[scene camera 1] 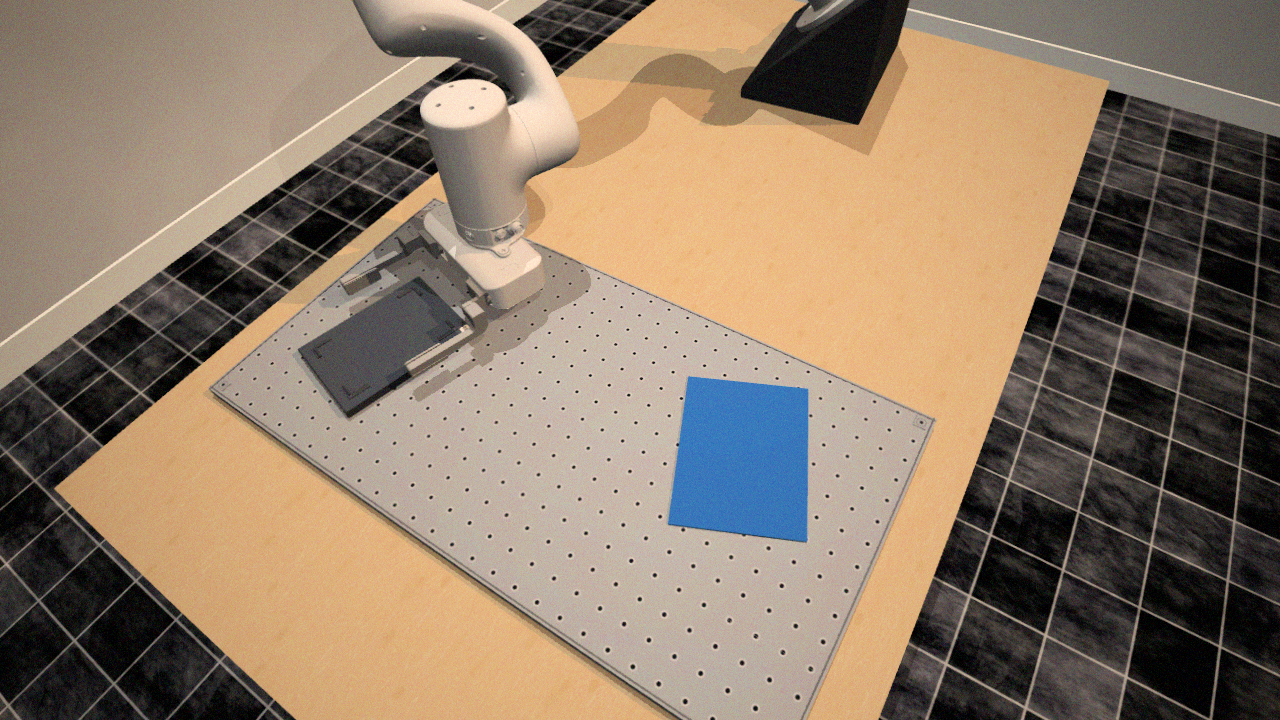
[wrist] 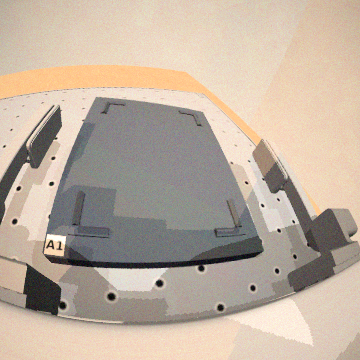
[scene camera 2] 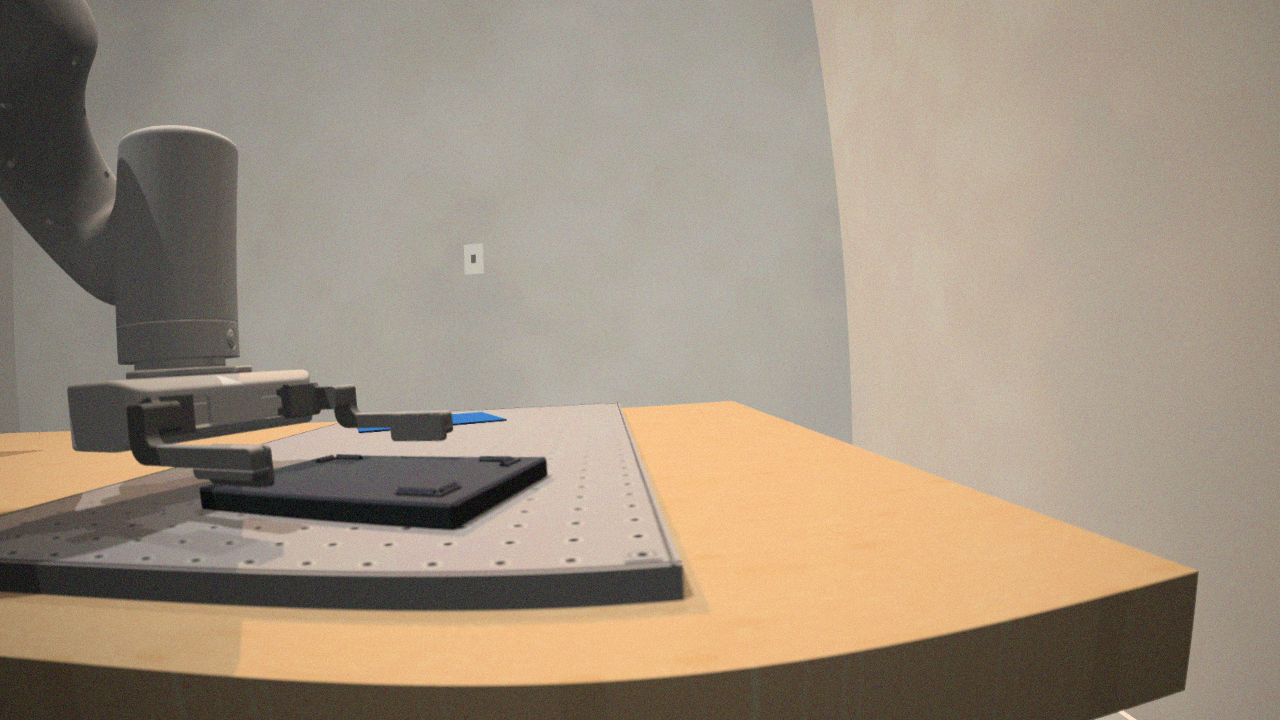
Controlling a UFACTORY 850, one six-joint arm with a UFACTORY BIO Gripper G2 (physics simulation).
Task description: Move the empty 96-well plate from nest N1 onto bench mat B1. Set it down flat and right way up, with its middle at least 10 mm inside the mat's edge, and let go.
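Nest N1 [scene camera 1: 375,353] [scene camera 2: 358,488] [wrist: 150,200] is a flat dark grey block with raised corner brackets and an A1 label; its top is bare. The 96-well plate does not show in scene camera 1, scene camera 2 or the wrist view. Bench mat B1 [scene camera 1: 741,461] [scene camera 2: 480,418] is a flat blue rectangle; its visible surface is bare. My gripper [scene camera 1: 397,317] [scene camera 2: 331,445] [wrist: 158,150] is wide open and empty, low over the nest, with one finger towards each long side of it. The fingers sit a little above the nest's top.
A grey perforated board [scene camera 1: 554,447] [scene camera 2: 572,519] [wrist: 111,287] carries the nest and the mat. It lies on a wooden table [scene camera 1: 805,223] [scene camera 2: 805,501] [wrist: 100,77]. The robot's black base [scene camera 1: 819,71] stands at the table's back. Walls rise beyond the table.
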